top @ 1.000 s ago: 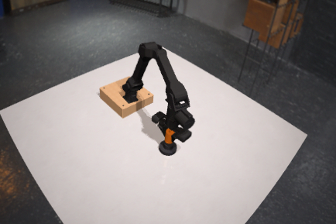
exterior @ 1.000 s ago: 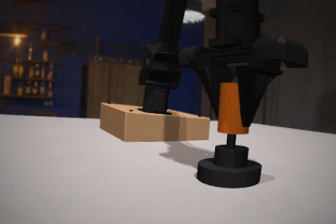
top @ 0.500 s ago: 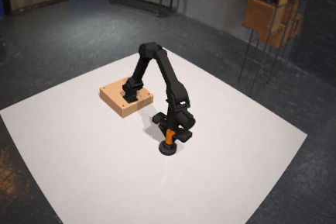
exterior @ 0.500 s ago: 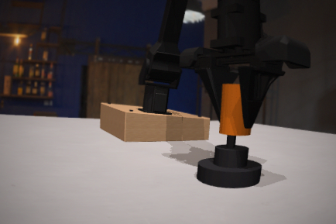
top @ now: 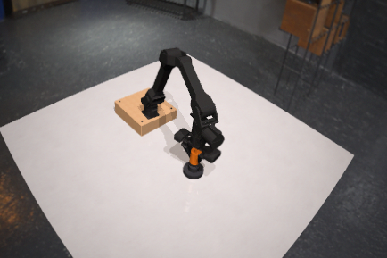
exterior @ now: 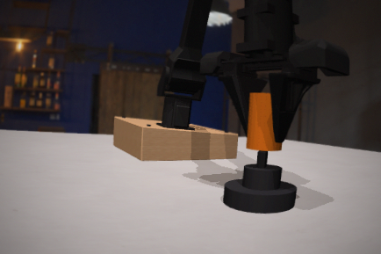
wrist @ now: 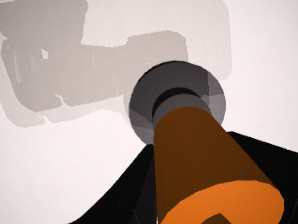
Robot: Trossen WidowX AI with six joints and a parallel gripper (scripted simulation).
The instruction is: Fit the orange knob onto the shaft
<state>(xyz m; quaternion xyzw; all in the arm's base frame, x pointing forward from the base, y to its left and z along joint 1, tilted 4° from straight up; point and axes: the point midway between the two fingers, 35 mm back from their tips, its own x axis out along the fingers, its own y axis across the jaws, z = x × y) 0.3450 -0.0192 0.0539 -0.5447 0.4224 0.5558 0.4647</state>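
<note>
The dark round pedestal lies 40 mm below my gripper tip. From my gripper tip the other things lie so: orange knob 20 mm above.
</note>
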